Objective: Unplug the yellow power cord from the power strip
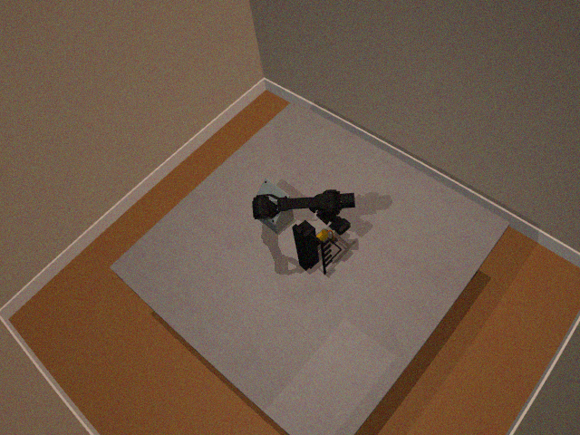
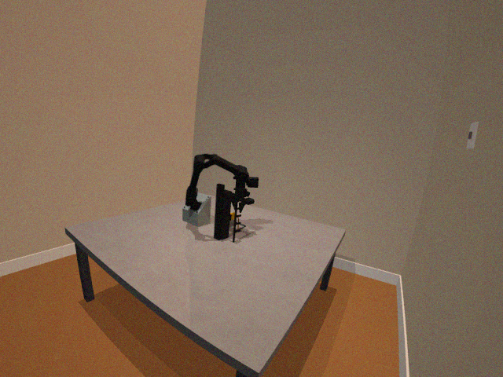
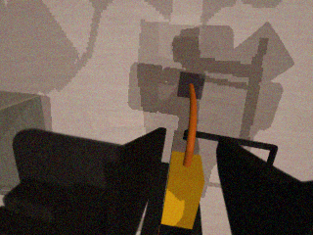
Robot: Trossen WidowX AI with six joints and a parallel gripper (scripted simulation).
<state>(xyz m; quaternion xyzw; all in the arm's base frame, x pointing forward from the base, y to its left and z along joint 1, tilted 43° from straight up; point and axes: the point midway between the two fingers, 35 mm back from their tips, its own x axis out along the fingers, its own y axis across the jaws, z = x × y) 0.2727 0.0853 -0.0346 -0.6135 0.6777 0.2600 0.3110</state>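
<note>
Now: the yellow plug 70 mm to the right of my gripper tip and 10 mm below it.
</note>
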